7 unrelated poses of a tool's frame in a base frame.
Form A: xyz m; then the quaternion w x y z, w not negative.
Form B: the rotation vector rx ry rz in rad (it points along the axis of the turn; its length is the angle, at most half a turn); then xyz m. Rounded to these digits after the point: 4 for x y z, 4 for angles.
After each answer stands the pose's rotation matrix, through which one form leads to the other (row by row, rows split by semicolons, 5 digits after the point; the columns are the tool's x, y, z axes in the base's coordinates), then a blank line. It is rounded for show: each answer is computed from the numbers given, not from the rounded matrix.
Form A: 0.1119, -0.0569, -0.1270, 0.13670, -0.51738, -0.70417, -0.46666
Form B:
-1.4976, -2.0382, -1.3508, 0.1119, -0.0569, -0.1270
-0.42726 0.85624 0.29036; 0.60106 0.02909 0.79867; 0.67540 0.51577 -0.52708

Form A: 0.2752, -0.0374, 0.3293, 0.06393, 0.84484, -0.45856, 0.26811
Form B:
2.5513, -1.3848, 0.8096, 0.2752, -0.0374, 0.3293
0.43568 -0.80910 0.39439; -0.74054 -0.57127 -0.35391; 0.51165 -0.13787 -0.84806

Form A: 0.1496, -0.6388, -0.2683, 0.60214, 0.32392, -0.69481, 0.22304
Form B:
0.7503, -1.6093, 0.5166, 0.1496, -0.6388, -0.2683
-0.06501 -0.71873 -0.69225; -0.18152 0.69066 -0.70003; 0.98124 0.08015 -0.17536

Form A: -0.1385, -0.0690, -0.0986, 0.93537, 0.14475, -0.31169, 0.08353
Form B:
0.2959, -0.6372, 0.1708, -0.1385, -0.0690, -0.0986
0.79174 -0.24650 -0.55891; 0.06603 0.94414 -0.32286; 0.60727 0.21872 0.76379

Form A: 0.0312, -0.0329, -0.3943, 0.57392, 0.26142, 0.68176, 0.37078
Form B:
0.6126, 1.5976, 0.8689, 0.0312, -0.0329, -0.3943
-0.20455 -0.06914 0.97641; 0.78205 0.58836 0.20550; -0.58869 0.80564 -0.06628

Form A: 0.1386, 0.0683, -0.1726, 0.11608, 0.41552, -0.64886, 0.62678
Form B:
1.2169, -1.9003, 1.8357, 0.1386, 0.0683, -0.1726
-0.62774 -0.68474 0.37024; -0.39371 -0.13102 -0.90985; 0.67152 -0.71692 -0.18735

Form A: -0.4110, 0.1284, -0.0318, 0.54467, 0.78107, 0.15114, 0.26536
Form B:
1.8530, 0.3586, 0.6295, -0.4110, 0.1284, -0.0318
0.81348 -0.05297 0.57918; 0.52517 -0.36098 -0.77064; 0.24989 0.93107 -0.26583

